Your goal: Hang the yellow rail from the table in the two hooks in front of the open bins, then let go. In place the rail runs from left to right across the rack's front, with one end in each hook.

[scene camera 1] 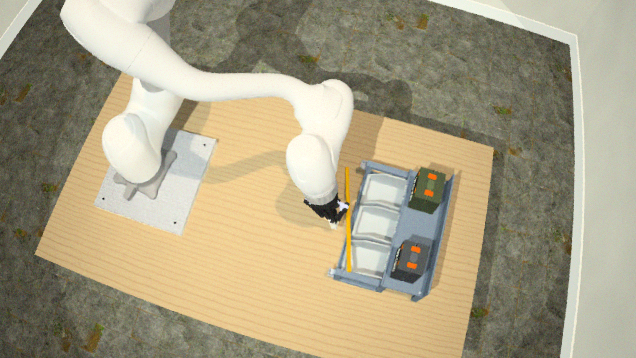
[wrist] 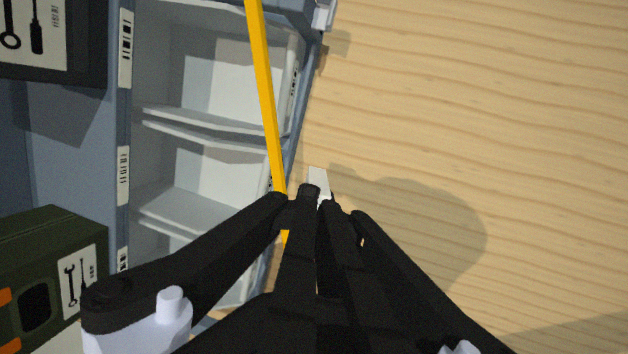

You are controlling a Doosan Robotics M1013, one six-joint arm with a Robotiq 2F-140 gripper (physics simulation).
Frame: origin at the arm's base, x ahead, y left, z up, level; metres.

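Seen in the pictures: gripper, fingertip midpoint: (scene camera 1: 335, 225) (wrist: 313, 181); arm's base at its link origin: (scene camera 1: 145, 167).
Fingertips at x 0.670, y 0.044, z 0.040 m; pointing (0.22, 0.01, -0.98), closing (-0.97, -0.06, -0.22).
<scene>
Offsets run from my fingertips to a thing's middle. "*": to the spot under its first point. Level surfaces: height alone.
The yellow rail {0.024 m down, 0.025 m ahead, 0.048 m left} (scene camera 1: 348, 220) (wrist: 267, 100) is askew to the rack's front. Its lower end in the scene view is over the corner of the lowest open bin {0.028 m down, 0.142 m ahead, 0.061 m right} (scene camera 1: 369, 259), inward of the lower hook {* 0.017 m down, 0.041 m ahead, 0.137 m right} (scene camera 1: 331, 272) (wrist: 323, 15). Its upper end is outside the rack, left of the upper hook {* 0.017 m down, 0.016 m ahead, 0.227 m left} (scene camera 1: 364, 165). Neither end is in a hook. My gripper (scene camera 1: 334, 225) (wrist: 313, 181) is shut and empty, with its white fingertips beside the rail on the side away from the bins. In the wrist view my black finger links hide part of the rail.
The blue-grey rack {0.009 m up, 0.161 m ahead, 0.057 m left} (scene camera 1: 420, 225) (wrist: 70, 175) holds open white bins, a green case {0.078 m up, 0.222 m ahead, 0.172 m left} (scene camera 1: 428, 192) (wrist: 35, 250) and a dark grey case {0.091 m up, 0.236 m ahead, 0.058 m right} (scene camera 1: 411, 260) (wrist: 90, 45). It stands on the wooden table {0.072 m down} (scene camera 1: 260, 280) (wrist: 475, 90). The arm's base plate (scene camera 1: 185, 200) is at the left.
</scene>
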